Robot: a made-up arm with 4 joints.
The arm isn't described. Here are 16 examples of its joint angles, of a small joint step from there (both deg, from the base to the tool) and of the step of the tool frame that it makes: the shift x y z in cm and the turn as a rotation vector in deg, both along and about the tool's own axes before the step.
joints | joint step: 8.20 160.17 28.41 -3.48 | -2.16 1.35 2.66 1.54
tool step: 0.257 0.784 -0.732 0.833 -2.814 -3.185
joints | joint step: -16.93 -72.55 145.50 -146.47 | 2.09 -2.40 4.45 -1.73
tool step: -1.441 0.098 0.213 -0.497 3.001 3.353
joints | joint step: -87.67 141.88 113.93 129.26 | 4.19 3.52 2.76 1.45
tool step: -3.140 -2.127 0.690 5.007 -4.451 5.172
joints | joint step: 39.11 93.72 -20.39 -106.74 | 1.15 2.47 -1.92 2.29
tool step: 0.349 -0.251 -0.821 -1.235 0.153 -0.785
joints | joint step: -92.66 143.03 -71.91 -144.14 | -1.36 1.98 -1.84 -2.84
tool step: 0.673 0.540 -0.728 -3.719 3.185 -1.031
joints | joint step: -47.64 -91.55 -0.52 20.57 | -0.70 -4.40 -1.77 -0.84
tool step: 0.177 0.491 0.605 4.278 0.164 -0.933
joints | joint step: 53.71 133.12 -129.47 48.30 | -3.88 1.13 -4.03 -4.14
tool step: 0.661 -1.226 1.553 -0.694 7.366 5.146
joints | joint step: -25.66 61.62 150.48 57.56 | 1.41 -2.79 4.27 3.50
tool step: -0.425 1.817 -1.051 -3.529 -4.024 -1.949
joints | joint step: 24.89 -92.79 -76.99 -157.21 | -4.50 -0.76 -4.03 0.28
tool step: -0.372 -0.345 1.442 2.300 -2.454 -1.280
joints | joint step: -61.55 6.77 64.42 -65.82 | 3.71 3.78 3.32 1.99
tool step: 3.579 2.212 1.334 4.594 -3.329 -7.362
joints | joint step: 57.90 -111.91 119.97 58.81 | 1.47 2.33 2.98 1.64
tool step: -0.771 0.314 -1.568 1.193 -4.792 -0.775
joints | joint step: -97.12 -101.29 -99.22 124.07 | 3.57 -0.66 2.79 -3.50
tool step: 1.117 0.645 0.166 -2.928 3.651 0.190
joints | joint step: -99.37 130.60 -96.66 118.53 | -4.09 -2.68 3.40 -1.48
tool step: -1.468 -1.276 -0.009 1.620 0.998 5.638
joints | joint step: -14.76 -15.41 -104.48 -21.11 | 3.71 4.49 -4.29 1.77
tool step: -2.491 -2.530 1.423 0.779 4.492 5.200
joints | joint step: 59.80 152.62 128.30 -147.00 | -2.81 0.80 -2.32 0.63
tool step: 0.084 -0.318 -1.246 -2.683 -2.306 -0.335
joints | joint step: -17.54 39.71 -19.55 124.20 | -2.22 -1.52 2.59 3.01
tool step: -0.799 1.120 -0.855 1.156 -5.064 -1.662
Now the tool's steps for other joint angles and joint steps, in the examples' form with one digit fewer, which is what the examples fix.
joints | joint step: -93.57 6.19 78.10 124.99 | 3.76 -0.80 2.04 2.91
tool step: -2.82 -0.51 -1.63 1.23 -6.75 0.97
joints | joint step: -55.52 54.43 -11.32 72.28 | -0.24 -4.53 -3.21 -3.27
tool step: 0.45 -0.08 0.45 3.32 1.98 -1.83
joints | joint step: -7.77 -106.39 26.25 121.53 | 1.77 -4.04 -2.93 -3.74
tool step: 1.65 0.65 0.10 -0.55 3.77 -4.50
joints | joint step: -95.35 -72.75 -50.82 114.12 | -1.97 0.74 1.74 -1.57
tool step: -1.23 0.77 -1.00 -3.16 -1.00 0.87
